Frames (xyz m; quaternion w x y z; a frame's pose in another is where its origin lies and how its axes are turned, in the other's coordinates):
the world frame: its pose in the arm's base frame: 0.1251 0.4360 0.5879 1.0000 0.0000 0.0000 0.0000
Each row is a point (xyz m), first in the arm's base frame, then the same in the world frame.
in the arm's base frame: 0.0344 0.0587 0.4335
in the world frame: -0.0907 -0.3773 -0.1544
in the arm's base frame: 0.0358 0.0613 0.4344
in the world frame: -0.0893 -0.3747 -0.1535
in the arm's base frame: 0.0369 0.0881 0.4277
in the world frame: -0.0882 -0.3479 -0.1602
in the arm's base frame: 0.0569 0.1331 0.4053
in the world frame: -0.0682 -0.3029 -0.1826
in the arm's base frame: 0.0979 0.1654 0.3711
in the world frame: -0.0272 -0.2706 -0.2168
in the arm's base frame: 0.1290 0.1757 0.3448
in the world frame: 0.0039 -0.2603 -0.2431
